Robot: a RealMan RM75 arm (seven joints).
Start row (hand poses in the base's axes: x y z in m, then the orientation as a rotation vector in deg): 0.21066, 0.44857, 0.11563, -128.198, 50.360, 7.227
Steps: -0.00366, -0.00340, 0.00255, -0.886, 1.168, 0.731; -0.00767, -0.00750, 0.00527, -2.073, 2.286, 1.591; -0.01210, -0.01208, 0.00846, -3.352, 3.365, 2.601; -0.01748, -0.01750, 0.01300, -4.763, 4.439, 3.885; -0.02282, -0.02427, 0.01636, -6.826, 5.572, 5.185; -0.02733, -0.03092, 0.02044, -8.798, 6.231, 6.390; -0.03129, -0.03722, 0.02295, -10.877, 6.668, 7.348; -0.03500, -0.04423, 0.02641, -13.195, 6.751, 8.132; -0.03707, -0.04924, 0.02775, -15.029, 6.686, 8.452; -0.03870, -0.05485, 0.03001, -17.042, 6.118, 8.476; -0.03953, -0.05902, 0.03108, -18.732, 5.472, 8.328; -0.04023, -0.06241, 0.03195, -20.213, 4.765, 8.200; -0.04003, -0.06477, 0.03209, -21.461, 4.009, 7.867; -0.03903, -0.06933, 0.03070, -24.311, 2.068, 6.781; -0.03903, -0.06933, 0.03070, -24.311, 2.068, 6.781; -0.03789, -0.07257, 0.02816, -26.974, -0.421, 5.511; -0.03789, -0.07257, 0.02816, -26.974, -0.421, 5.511
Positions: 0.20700, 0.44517, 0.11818, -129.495, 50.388, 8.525; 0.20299, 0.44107, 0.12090, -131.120, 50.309, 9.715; 0.19856, 0.43649, 0.12409, -132.889, 50.049, 10.906; 0.19318, 0.43107, 0.12863, -134.898, 49.489, 12.182; 0.18784, 0.42430, 0.13199, -137.525, 49.070, 13.284; 0.18333, 0.41765, 0.13607, -139.977, 48.459, 13.834; 0.17937, 0.41135, 0.13858, -142.401, 48.017, 13.961; 0.17566, 0.40434, 0.14204, -144.943, 47.620, 13.476; 0.17359, 0.39933, 0.14338, -146.812, 47.582, 12.777; 0.17196, 0.39372, 0.14564, -148.667, 47.652, 11.229; 0.17113, 0.38955, 0.14671, -150.122, 47.814, 9.620; 0.17043, 0.38616, 0.14758, -151.370, 47.866, 8.022; 0.17063, 0.38380, 0.14772, -152.291, 48.092, 6.354; 0.17163, 0.37924, 0.14633, -154.161, 48.865, 2.065; 0.17163, 0.37924, 0.14633, -154.161, 48.865, 2.065; 0.17277, 0.37600, 0.14379, -155.583, 49.474, -2.972; 0.17277, 0.37600, 0.14379, -155.583, 49.474, -2.972
